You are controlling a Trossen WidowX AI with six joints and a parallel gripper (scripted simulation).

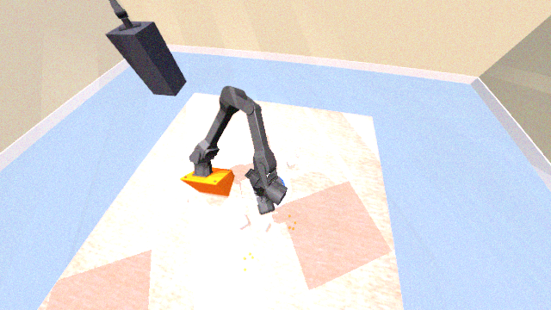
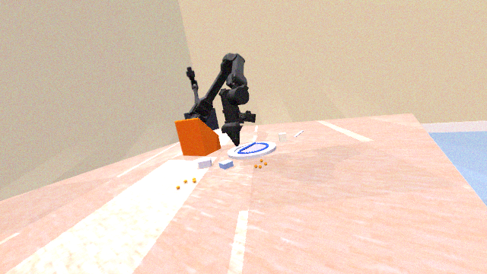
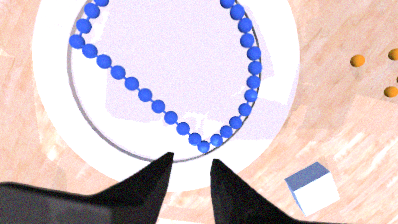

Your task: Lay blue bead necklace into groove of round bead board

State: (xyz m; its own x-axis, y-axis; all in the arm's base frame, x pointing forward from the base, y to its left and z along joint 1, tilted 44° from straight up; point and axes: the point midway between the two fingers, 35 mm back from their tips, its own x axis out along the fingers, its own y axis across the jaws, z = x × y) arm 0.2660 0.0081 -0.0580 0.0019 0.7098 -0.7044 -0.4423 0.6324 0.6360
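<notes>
Right now the round white bead board is 5 cm to the left of my gripper tip, 3 cm below it and 3 cm ahead of it. Round my gripper tip: white block (12 cm to the right, 7 cm behind, 3 cm below); then light blue cube (12 cm to the right, 3 cm below, 2 cm ahead); then beige cube (19 cm to the left, 11 cm ahead, 2 cm below).
</notes>
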